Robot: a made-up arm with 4 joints.
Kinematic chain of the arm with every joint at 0, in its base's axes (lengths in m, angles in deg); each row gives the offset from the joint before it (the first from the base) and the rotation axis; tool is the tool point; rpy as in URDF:
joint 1: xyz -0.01 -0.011 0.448 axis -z
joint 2: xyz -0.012 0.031 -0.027 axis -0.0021 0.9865 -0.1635
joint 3: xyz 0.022 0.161 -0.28 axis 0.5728 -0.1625 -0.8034
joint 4: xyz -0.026 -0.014 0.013 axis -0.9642 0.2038 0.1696
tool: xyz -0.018 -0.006 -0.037 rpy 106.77 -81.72 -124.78
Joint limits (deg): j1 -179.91..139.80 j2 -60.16..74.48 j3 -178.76..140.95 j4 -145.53..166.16
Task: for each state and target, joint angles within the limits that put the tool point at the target. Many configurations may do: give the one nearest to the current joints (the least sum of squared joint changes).
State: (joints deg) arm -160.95 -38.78 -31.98 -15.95
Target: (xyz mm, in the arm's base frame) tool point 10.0 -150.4 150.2
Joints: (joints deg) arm -174.43 7.43 -55.94 11.25
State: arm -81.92 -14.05 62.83 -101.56
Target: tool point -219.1 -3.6 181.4
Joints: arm -89.15 -0.54 74.48 -119.91
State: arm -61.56 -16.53 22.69 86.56
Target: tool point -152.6 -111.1 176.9
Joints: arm -92.80 13.93 8.22 96.05
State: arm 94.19 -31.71 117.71 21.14
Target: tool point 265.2 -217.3 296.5
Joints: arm 89.12 -60.16 138.12 13.15
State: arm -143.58 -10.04 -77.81 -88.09
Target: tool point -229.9 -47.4 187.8
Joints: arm -133.27 -36.98 -80.74 -87.21
